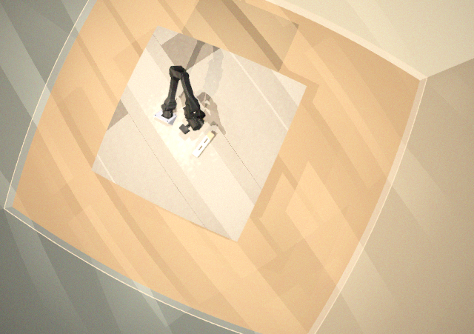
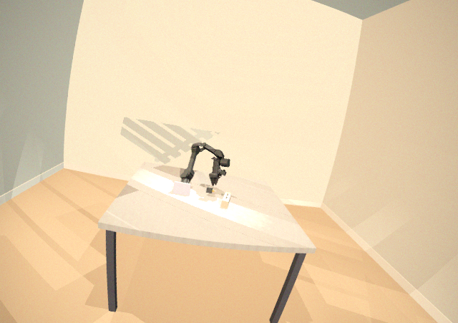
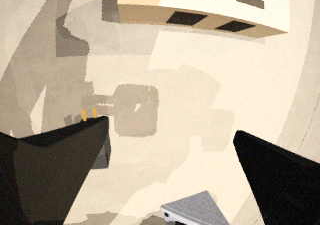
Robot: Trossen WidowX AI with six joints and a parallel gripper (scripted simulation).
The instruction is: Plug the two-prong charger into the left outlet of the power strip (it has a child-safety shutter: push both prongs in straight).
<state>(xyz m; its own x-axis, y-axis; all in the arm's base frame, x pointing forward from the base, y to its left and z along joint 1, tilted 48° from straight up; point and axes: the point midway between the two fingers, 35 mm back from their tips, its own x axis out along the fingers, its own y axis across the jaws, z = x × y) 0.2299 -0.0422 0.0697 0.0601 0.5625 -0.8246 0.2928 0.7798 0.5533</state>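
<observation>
Now: the two-prong charger 8 cm to the left of my gripper tip, 7 cm below it and 1 cm behind it.
</observation>
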